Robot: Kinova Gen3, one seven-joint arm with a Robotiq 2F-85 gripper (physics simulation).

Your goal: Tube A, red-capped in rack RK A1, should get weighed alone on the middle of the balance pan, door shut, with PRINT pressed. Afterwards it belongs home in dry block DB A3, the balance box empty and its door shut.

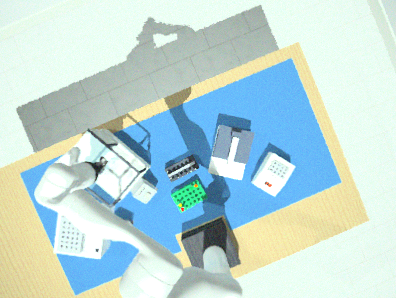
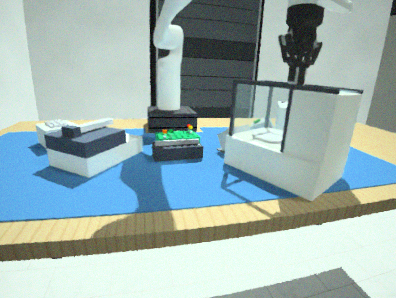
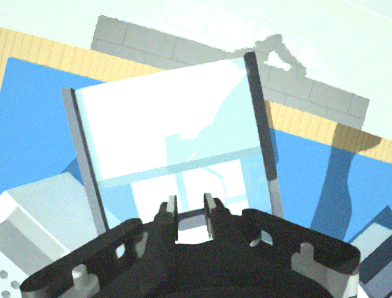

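Seen in the pictures: gripper, fingertip midpoint: (image 1: 99,168) (image 2: 296,84) (image 3: 190,204); arm's base, origin of the base link: (image 1: 214,257) (image 2: 169,108).
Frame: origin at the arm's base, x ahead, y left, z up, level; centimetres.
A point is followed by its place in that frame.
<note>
My gripper (image 1: 102,164) {x 48.1, y 28.0, z 13.9 cm} (image 2: 296,80) {x 48.1, y 28.0, z 13.9 cm} (image 3: 190,204) {x 48.1, y 28.0, z 13.9 cm} is shut on the balance door's handle (image 3: 192,219) {x 47.3, y 27.6, z 15.1 cm}, a grey bar between the fingertips. The clear door (image 3: 220,127) {x 55.3, y 27.8, z 13.7 cm} lies partly over the white rear housing of the balance (image 1: 142,160) {x 45.9, y 16.1, z -3.8 cm} (image 2: 325,130) {x 61.8, y 27.0, z 6.9 cm}, so the top is at least partly open. The pan (image 2: 270,135) shows through the side glass; I cannot make out a tube on it. The green rack (image 1: 188,196) {x 26.0, y 2.8, z -4.2 cm} (image 2: 176,136) {x 28.1, y 2.1, z -4.2 cm} holds a red cap (image 1: 182,209) {x 22.1, y 6.5, z -1.8 cm} at one corner, with yellow and orange caps too. Labels are unreadable, so I cannot tell which block is DB.
A black block with holes (image 1: 182,169) {x 37.6, y 1.6, z -2.4 cm} (image 2: 177,152) {x 41.0, y 1.8, z -4.8 cm} stands beside the green rack. A grey-lidded device (image 1: 232,150) {x 39.2, y -19.5, z 2.6 cm} (image 2: 85,147) {x 50.0, y -18.1, z -0.2 cm} and a white box with holes and red marks (image 1: 273,173) {x 25.1, y -32.8, z -0.3 cm} stand to the right. Another white holed box (image 1: 71,235) {x 27.9, y 46.9, z 9.9 cm} stands at the left, partly behind the arm.
</note>
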